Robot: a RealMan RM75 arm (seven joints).
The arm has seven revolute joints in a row. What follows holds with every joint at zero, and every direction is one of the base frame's.
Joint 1 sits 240.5 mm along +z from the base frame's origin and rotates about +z.
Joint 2 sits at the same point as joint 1 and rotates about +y.
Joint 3 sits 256 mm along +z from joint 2 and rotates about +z.
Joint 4 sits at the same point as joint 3 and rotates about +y.
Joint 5 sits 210 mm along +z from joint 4 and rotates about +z.
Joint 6 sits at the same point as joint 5 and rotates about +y.
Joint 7 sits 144 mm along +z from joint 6 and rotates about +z.
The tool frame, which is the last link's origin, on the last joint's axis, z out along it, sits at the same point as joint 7; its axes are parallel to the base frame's.
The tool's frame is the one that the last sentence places.
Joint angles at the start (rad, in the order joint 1, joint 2, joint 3, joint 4, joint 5, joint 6, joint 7): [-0.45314, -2.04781, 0.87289, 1.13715, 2.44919, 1.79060, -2.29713]
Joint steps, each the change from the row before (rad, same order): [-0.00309, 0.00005, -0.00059, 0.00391, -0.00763, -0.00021, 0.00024]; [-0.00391, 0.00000, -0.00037, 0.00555, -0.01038, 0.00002, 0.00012]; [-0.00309, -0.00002, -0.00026, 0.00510, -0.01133, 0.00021, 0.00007]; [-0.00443, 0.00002, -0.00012, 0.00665, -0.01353, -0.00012, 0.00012]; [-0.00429, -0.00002, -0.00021, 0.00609, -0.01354, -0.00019, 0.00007]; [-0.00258, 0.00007, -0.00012, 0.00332, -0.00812, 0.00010, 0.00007]
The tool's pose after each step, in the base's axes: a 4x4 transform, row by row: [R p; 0 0 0 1], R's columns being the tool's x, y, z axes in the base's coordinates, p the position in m. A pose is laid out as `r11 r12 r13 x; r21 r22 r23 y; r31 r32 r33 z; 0 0 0 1`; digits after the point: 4 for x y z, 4 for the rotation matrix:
0.5059 0.8529 -0.1291 -0.2787; 0.8626 -0.4996 0.0795 0.3020; 0.0033 -0.1516 -0.9884 0.0495; 0 0 0 1
0.5154 0.8484 -0.1210 -0.2756; 0.8569 -0.5081 0.0871 0.3040; 0.0125 -0.1486 -0.9888 0.0503; 0 0 0 1
0.5240 0.8443 -0.1118 -0.2726; 0.8514 -0.5159 0.0942 0.3058; 0.0219 -0.1446 -0.9892 0.0510; 0 0 0 1
0.5353 0.8386 -0.1011 -0.2687; 0.8440 -0.5263 0.1032 0.3082; 0.0333 -0.1406 -0.9895 0.0519; 0 0 0 1
0.5458 0.8330 -0.0900 -0.2649; 0.8367 -0.5362 0.1116 0.3104; 0.0447 -0.1362 -0.9897 0.0527; 0 0 0 1
0.5519 0.8297 -0.0832 -0.2626; 0.8323 -0.5420 0.1161 0.3116; 0.0513 -0.1333 -0.9897 0.0532; 0 0 0 1

